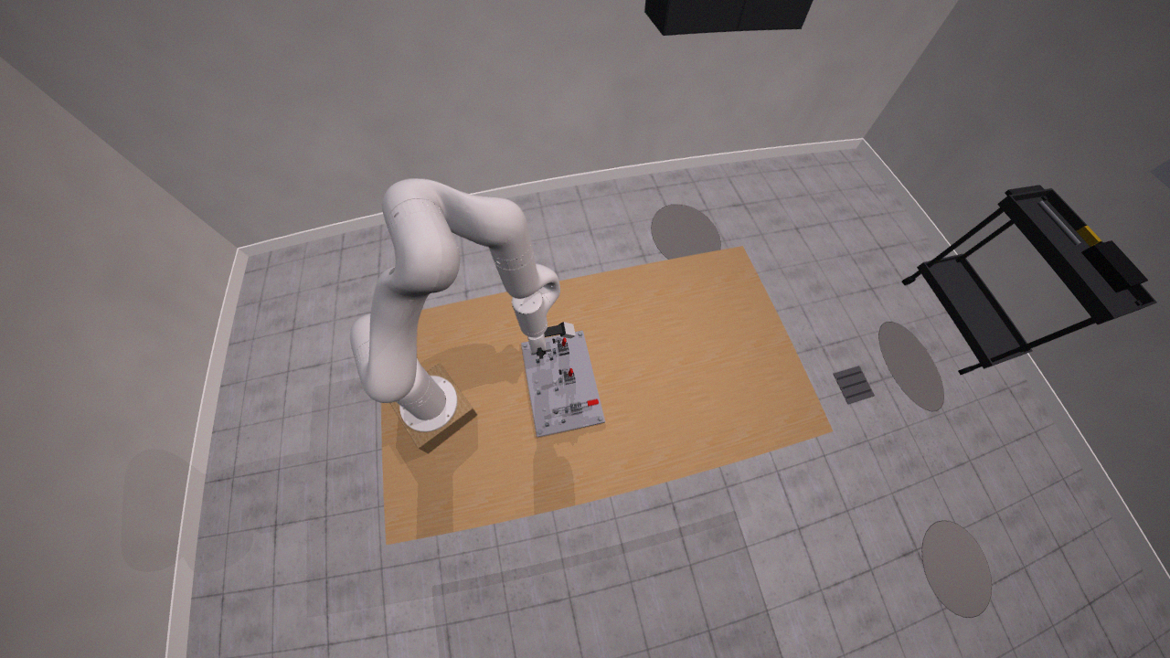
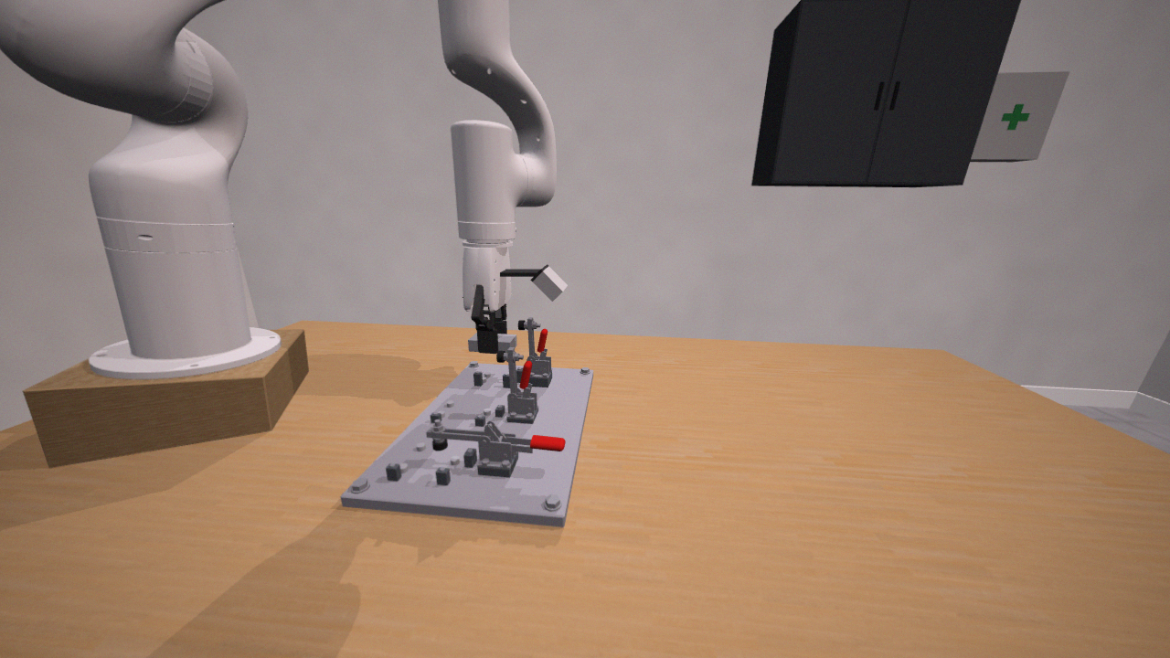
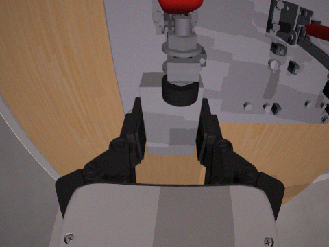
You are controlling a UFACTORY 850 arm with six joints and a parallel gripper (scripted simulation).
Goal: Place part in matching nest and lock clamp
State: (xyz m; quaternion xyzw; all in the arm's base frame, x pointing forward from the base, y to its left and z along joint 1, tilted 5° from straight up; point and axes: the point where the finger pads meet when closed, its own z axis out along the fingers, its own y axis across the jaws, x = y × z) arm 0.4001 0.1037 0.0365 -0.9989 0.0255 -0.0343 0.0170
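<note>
Now: hand 12 cm to the left of the grey fixture plate, 8 cm above it and 4 cm short of it. The rest, counted from my hand: clamp: 23 cm to the right, 6 cm ahead, 4 cm below; then grey block part: 1 cm below.
</note>
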